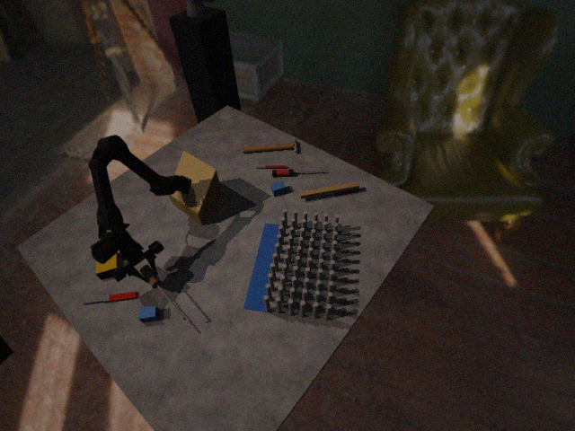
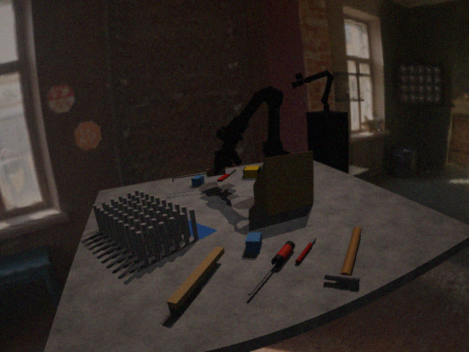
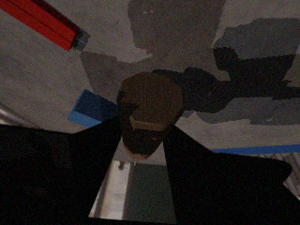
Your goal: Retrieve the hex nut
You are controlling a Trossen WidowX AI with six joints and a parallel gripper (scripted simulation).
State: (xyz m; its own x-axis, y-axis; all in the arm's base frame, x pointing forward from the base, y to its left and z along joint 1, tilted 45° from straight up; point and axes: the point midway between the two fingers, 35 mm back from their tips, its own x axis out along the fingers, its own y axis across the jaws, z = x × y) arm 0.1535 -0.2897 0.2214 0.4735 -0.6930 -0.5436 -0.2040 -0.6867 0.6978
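My gripper tip is 10 cm short of the brown-handled hook tool and 2 cm to the left of it. From my gripper tip the other things lie so: yellow block: 23 cm behind, 5 cm to the right, 5 cm below; then blue taped strip: 28 cm ahead, 30 cm to the left, 7 cm below.
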